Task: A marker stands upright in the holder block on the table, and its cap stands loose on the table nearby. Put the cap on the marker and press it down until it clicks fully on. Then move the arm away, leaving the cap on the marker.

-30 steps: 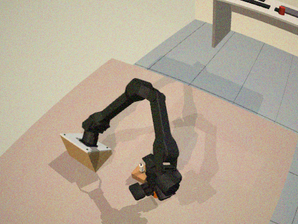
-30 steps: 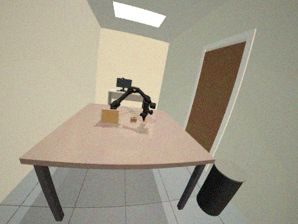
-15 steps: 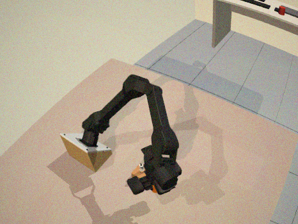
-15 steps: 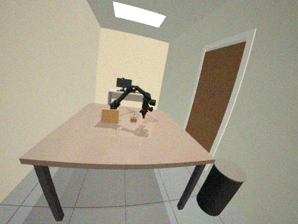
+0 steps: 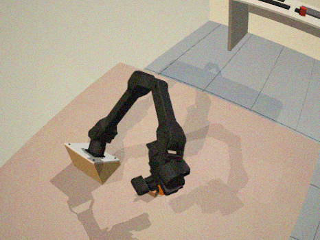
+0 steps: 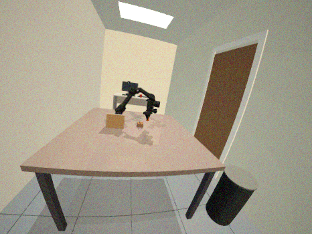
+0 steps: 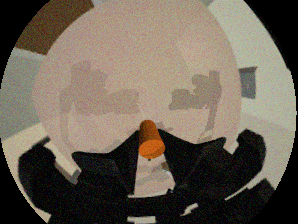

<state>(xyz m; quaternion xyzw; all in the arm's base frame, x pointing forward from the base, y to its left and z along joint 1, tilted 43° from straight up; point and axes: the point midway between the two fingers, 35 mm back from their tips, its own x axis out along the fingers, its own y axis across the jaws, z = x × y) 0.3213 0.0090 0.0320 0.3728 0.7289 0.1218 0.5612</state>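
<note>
Now: the holder block 9 cm below my gripper tip, 7 cm behind it and 3 cm to the left of it. Round my gripper tip: orange cap (1 cm above).
</note>
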